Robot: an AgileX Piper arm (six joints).
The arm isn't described. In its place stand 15 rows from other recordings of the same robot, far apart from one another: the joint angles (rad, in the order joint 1, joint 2, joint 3, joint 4, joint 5, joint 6), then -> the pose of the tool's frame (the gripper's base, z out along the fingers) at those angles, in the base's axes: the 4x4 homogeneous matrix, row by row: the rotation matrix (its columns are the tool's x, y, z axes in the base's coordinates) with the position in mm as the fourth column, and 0 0 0 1 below.
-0.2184 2.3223 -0.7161 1.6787 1.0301 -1.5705 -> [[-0.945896 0.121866 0.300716 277.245], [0.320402 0.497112 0.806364 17.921], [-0.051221 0.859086 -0.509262 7.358], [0 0 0 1]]
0.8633 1.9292 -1.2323 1.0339 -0.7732 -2.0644 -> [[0.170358 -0.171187 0.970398 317.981], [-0.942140 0.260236 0.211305 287.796], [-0.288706 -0.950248 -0.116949 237.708], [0 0 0 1]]
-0.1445 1.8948 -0.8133 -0.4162 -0.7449 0.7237 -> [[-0.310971 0.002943 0.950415 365.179], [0.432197 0.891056 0.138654 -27.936], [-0.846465 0.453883 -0.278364 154.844], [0 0 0 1]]
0.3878 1.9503 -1.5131 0.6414 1.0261 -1.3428 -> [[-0.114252 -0.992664 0.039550 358.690], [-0.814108 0.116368 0.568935 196.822], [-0.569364 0.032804 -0.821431 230.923], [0 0 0 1]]
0.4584 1.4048 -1.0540 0.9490 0.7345 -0.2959 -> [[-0.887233 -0.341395 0.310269 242.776], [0.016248 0.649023 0.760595 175.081], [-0.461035 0.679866 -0.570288 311.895], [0 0 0 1]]
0.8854 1.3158 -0.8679 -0.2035 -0.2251 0.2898 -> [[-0.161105 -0.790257 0.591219 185.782], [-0.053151 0.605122 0.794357 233.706], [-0.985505 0.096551 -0.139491 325.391], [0 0 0 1]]
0.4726 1.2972 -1.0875 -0.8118 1.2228 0.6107 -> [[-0.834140 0.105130 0.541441 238.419], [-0.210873 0.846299 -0.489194 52.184], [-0.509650 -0.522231 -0.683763 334.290], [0 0 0 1]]
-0.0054 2.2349 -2.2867 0.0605 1.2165 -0.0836 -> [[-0.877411 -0.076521 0.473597 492.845], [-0.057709 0.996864 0.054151 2.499], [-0.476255 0.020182 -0.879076 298.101], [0 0 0 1]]
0.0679 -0.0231 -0.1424 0.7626 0.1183 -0.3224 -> [[0.087731 -0.204094 0.975012 42.903], [0.428481 0.891343 0.148025 10.354], [-0.899282 0.404787 0.165649 254.136], [0 0 0 1]]
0.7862 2.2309 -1.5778 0.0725 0.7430 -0.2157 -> [[-0.557599 -0.816641 0.148929 315.330], [-0.786875 0.577127 0.218525 322.147], [-0.264408 0.004661 -0.964400 118.749], [0 0 0 1]]
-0.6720 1.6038 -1.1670 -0.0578 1.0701 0.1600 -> [[-0.684060 0.724262 0.086642 235.635], [0.712438 0.688884 -0.133681 -193.344], [-0.156506 -0.029719 -0.987230 248.904], [0 0 0 1]]
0.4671 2.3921 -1.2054 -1.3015 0.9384 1.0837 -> [[-0.875069 -0.242215 0.419030 365.349], [-0.476686 0.581231 -0.659500 105.009], [-0.083812 -0.776854 -0.624078 16.900], [0 0 0 1]]
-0.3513 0.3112 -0.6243 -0.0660 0.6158 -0.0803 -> [[-0.248719 0.348674 0.903640 49.694], [-0.051244 0.926914 -0.371759 -21.905], [-0.967219 -0.138770 -0.212674 344.843], [0 0 0 1]]
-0.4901 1.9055 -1.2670 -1.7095 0.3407 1.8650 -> [[-0.317538 0.754822 0.573945 364.871], [0.326239 0.655284 -0.681301 -228.798], [-0.890358 -0.029096 -0.454331 223.088], [0 0 0 1]]
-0.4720 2.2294 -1.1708 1.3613 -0.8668 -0.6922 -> [[-0.079186 0.991544 0.102809 332.652], [0.438633 0.127270 -0.889609 -245.992], [-0.895171 -0.025349 -0.445002 87.572], [0 0 0 1]]
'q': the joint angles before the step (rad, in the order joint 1, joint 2, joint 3, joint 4, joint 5, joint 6). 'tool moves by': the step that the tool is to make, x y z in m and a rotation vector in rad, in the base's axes. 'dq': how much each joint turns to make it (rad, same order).
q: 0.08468, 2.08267, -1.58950, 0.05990, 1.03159, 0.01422
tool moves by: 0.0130, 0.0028, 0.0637, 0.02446, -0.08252, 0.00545
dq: 0.00012, -0.02655, -0.20825, 0.01514, 0.15083, 0.00011
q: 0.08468, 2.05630, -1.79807, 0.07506, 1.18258, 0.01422
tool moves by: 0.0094, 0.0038, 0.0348, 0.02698, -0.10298, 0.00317
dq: 0.00318, -0.00038, -0.12711, 0.01790, 0.02265, -0.00002
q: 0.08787, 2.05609, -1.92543, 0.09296, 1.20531, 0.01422
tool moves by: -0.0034, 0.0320, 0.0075, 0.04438, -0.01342, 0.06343
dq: 0.06396, -0.00070, -0.02485, 0.04244, 0.00696, 0.00001
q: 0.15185, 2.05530, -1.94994, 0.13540, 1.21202, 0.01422
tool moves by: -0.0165, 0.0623, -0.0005, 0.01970, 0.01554, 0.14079
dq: 0.13987, 0.00114, -0.00006, 0.02256, 0.00983, 0.00009
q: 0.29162, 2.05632, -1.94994, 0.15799, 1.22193, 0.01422
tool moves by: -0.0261, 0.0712, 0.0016, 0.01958, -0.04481, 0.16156
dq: 0.16940, -0.00018, 0.00017, 0.00191, -0.04942, -0.00005
